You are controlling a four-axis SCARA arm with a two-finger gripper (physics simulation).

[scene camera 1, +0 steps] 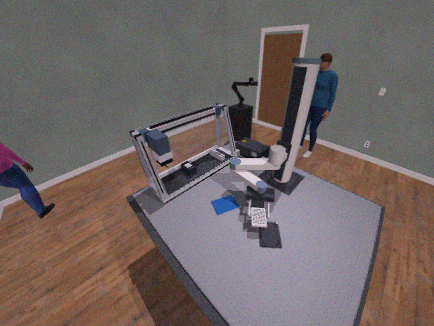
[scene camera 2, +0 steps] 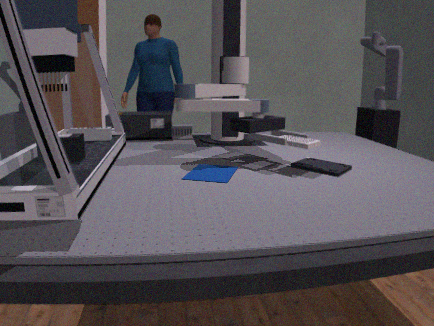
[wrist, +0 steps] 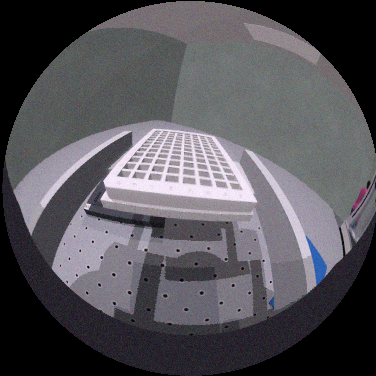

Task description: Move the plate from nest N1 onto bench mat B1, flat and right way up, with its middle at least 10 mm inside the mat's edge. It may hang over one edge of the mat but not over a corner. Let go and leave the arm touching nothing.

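Places are measured from the arm's base along level axes (x left, y back, z up), in millimetres.
Pixels of known places: gripper, fingertip midpoint: [scene camera 1: 258, 217] [scene camera 2: 297, 139] [wrist: 185, 145]; arm's base, link origin: [scene camera 1: 280, 178] [scene camera 2: 227, 142].
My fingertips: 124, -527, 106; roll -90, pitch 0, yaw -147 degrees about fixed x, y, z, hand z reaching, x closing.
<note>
For each thing: its top centre in the pictures, then the offset to it from my fingertips, as dx, dy, dz. "spot": a spot on its surface instead. Level surfaces: height alone.
- white plate, top centre: [wrist: 182, 145] [scene camera 2: 296, 139] [scene camera 1: 258, 216] -1, +5, +2
- dark nest N1, top centre: [wrist: 133, 175] [scene camera 2: 321, 163] [scene camera 1: 269, 233] +92, +5, -78
- blue bench mat B1, surface height: dz -91
- gantry machine, surface spot: [scene camera 2: 65, 205] spot: -597, -323, -62
- dark box, surface spot: [scene camera 2: 146, 125] spot: -488, +562, -27
The white plate [scene camera 1: 258, 217] [scene camera 2: 300, 141] [wrist: 180, 162] is level, with its wells facing up. My gripper [scene camera 1: 259, 215] [scene camera 2: 296, 140] [wrist: 185, 145] is shut on it, one finger along each long side, and holds it above the bench. The dark nest N1 [scene camera 1: 270, 235] [scene camera 2: 321, 166] [wrist: 125, 218] sits lower on the bench, apart from the plate and partly hidden by it in the wrist view. The blue bench mat B1 [scene camera 1: 225, 204] [scene camera 2: 210, 173] [wrist: 316, 260] lies flat to one side of the gripper, with nothing on it.
A gantry machine [scene camera 1: 165, 198] [scene camera 2: 65, 205] stands beyond the mat. The arm's column [scene camera 1: 300, 115] [scene camera 2: 216, 40] rises at the back. A dark box [scene camera 1: 251, 147] [scene camera 2: 146, 125] sits near it. Another arm's black stand [scene camera 1: 240, 120] [scene camera 2: 378, 125] and a person in teal [scene camera 1: 322, 90] [scene camera 2: 154, 65] are behind the bench.
</note>
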